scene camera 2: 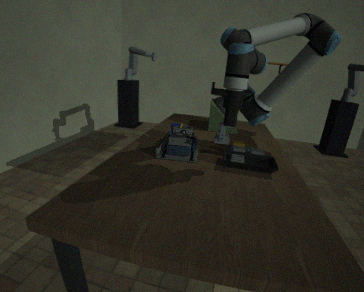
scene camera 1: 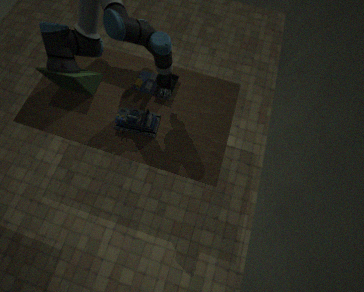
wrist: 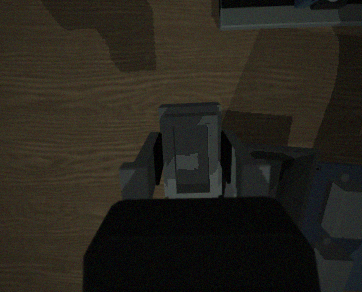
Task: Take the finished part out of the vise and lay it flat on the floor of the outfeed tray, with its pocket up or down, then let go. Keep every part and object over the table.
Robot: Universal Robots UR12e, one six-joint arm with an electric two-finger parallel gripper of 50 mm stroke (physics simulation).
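Places are measured from the arm's base along level axes (x ahead, y left, z up), in millimetres.
Where they show: gripper, fingertip midpoint: (scene camera 2: 221, 138) (scene camera 1: 166, 95) (wrist: 191, 147); arm's base at its link origin: (scene camera 2: 220, 109) (scene camera 1: 64, 70).
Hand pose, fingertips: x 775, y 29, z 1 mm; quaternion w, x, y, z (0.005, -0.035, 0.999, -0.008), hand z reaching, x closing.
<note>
Each offset is from my fingertips to the top centre of the thing. "spot": to the spot under its first point. Level surfaces: height alone.
The finished part {dz +19, dx +0, dy +3 mm} (scene camera 1: 164, 92) (scene camera 2: 222, 138) (wrist: 191, 155) is a small grey block with a rectangular pocket, which faces the wrist camera. My gripper (scene camera 1: 164, 90) (scene camera 2: 223, 133) (wrist: 191, 147) points down and is shut on this part, one finger at each side, with the part held above table level. The dark outfeed tray (scene camera 1: 176, 78) (scene camera 2: 262, 166) (wrist: 303, 167) is low; in the wrist view it shows right of the part, partly hidden behind the right finger. The vise {dz -38, dx -168, dy -204 mm} (scene camera 1: 137, 121) (scene camera 2: 179, 146) stands apart from the gripper; its base edge {spot: dz -117, dx -98, dy -105 mm} (wrist: 290, 21) shows at the top right of the wrist view.
A blue plate {dz -129, dx -233, dy +147 mm} (scene camera 1: 146, 82) (wrist: 312, 220) with grey and yellow pieces lies beside the tray. A green wedge-shaped block (scene camera 1: 75, 81) (scene camera 2: 216, 117) stands near the robot's base. The wooden table {dz -137 mm} (scene camera 1: 220, 107) (scene camera 2: 200, 225) (wrist: 60, 150) carries these things.
</note>
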